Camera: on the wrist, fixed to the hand. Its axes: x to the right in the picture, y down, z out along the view.
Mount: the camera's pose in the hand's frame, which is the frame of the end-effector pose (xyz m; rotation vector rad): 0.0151 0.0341 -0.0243 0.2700 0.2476 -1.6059
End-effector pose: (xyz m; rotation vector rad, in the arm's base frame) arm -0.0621 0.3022 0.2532 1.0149 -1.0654 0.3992
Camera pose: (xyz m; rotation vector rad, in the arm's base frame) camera -0.0661 0.3373 0.2803 1.6670 0.2354 -0.6572
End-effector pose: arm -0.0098 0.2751 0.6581 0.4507 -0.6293 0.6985
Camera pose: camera -0.0158 0.3192 0.6564 0.9080 0.1809 -0.7064
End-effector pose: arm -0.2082 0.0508 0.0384 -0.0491 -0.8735 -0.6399
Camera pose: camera -0.1657 0.0638 0.0408 1.0511 -0.6069 -1.9418
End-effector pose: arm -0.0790 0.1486 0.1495 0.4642 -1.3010 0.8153
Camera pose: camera -0.0878 0.1920 0.1537 1.3034 -0.2748 -0.3379
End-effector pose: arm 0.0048 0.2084 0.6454 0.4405 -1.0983 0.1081
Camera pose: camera 0.0219 0.2471 0.6594 1.3848 -0.2419 -1.0823
